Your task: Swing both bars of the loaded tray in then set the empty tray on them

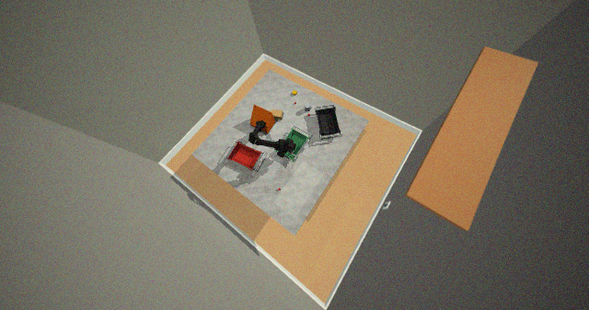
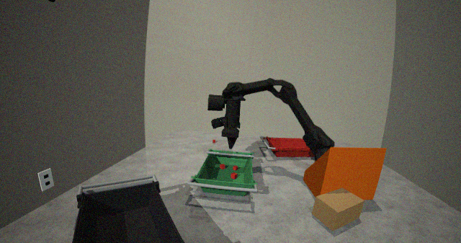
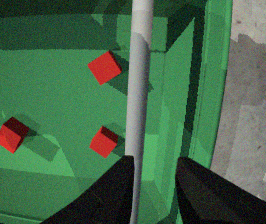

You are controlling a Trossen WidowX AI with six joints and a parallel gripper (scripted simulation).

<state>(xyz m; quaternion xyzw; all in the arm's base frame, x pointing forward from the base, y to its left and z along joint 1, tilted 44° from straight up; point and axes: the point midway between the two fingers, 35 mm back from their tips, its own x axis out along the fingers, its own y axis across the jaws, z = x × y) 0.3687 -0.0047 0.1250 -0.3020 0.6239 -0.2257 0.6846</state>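
The red tray is 320 mm behind my gripper tip, 260 mm to the right of it and 40 mm below it. Round my gripper tip: tan box: 360 mm behind, 280 mm to the left, 60 mm below; red cube: 320 mm to the right, 150 mm ahead, 80 mm below; yellow piece: 620 mm to the left, 380 mm behind, 80 mm below.
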